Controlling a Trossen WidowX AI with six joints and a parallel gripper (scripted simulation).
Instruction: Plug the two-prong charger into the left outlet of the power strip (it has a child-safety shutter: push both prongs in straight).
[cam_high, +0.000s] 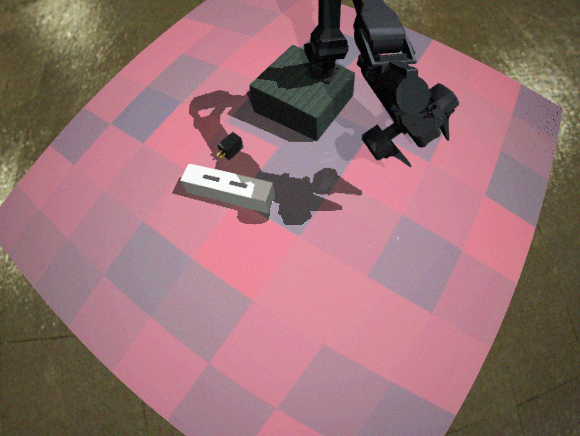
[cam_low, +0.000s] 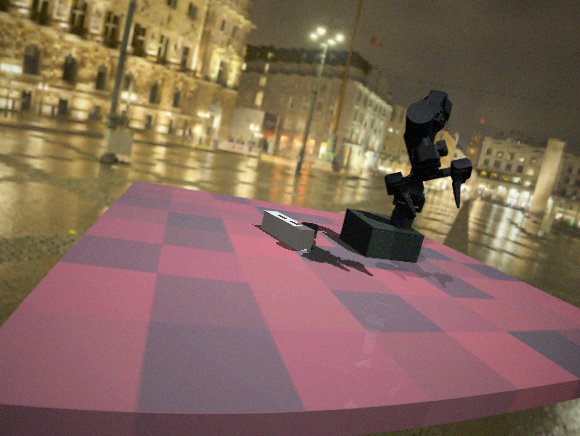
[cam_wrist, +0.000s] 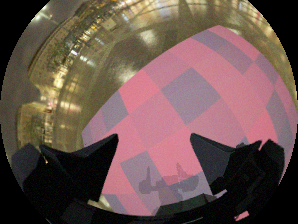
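The charger lies 80 mm ahead of my gripper tip, 430 mm to the right of it and 170 mm below it.
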